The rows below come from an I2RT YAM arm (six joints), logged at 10 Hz.
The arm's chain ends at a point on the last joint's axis. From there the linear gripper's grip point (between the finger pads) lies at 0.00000 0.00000 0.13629 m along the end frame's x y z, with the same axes.
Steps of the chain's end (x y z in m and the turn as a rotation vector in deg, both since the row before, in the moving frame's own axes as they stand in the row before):
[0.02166 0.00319 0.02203 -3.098 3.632 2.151]
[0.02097 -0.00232 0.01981 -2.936 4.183 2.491]
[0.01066 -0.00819 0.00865 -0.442 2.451 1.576]
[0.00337 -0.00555 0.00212 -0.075 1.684 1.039]
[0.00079 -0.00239 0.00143 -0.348 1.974 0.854]
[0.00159 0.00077 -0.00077 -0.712 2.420 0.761]
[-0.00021 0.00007 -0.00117 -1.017 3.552 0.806]
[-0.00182 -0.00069 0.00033 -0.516 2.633 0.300]
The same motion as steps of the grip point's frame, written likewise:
[0.03015 0.01071 0.02156 -3.098 3.632 2.151]
[0.03075 0.00487 0.01927 -2.936 4.183 2.491]
[0.01647 -0.00706 0.00852 -0.442 2.451 1.576]
[0.00737 -0.00534 0.00206 -0.075 1.684 1.039]
[0.00548 -0.00153 0.00135 -0.348 1.974 0.854]
[0.00733 0.00250 -0.00090 -0.712 2.420 0.761]
[0.00822 0.00255 -0.00145 -1.017 3.552 0.806]
[0.00444 0.00055 0.00018 -0.516 2.633 0.300]

